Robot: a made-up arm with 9 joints.
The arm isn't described. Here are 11 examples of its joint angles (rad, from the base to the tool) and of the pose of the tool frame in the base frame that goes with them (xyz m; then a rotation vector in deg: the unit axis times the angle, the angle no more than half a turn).
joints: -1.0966 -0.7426 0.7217 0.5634 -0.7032 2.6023 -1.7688 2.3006 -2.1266
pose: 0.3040 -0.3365 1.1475 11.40 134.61 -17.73
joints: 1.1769 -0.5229 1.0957 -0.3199 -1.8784 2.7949 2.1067 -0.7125 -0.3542
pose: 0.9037 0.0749 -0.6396 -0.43 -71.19 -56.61
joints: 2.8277 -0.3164 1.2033 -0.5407 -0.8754 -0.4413 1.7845 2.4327 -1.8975
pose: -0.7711 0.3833 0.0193 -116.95 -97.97 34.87
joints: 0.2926 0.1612 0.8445 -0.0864 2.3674 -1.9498 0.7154 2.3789 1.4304
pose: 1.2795 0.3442 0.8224 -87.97 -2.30 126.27
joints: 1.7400 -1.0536 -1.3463 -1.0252 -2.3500 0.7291 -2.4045 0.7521 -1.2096
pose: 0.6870 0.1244 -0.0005 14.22 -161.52 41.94
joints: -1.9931 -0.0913 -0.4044 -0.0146 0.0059 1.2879 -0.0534 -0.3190 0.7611
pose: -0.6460 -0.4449 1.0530 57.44 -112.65 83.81
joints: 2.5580 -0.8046 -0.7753 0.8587 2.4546 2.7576 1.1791 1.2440 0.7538
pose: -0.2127 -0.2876 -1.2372 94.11 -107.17 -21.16
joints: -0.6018 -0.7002 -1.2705 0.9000 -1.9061 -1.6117 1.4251 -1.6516 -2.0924
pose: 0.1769 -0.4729 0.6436 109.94 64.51 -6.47
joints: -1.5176 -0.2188 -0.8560 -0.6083 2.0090 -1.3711 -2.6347 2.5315 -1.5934
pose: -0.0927 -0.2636 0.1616 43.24 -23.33 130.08
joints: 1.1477 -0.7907 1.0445 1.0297 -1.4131 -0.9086 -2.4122 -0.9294 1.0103
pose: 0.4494 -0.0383 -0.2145 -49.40 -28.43 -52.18
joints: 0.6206 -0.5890 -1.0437 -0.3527 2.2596 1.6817 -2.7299 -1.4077 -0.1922
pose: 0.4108 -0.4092 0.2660 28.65 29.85 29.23
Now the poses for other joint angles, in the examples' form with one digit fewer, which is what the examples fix.
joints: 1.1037 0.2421 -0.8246 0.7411 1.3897 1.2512 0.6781 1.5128 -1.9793
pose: 1.389 -0.489 0.084 -76.7 -10.1 72.4
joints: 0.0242 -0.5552 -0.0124 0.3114 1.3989 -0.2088 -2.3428 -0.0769 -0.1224
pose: 0.785 -0.713 0.327 -12.5 88.9 68.6
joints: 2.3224 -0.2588 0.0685 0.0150 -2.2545 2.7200 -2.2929 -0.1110 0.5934
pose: -0.295 -0.098 -0.761 -29.5 -16.3 -108.3
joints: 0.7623 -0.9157 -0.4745 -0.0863 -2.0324 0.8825 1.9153 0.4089 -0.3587
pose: 0.738 0.191 0.039 79.7 131.1 -81.9
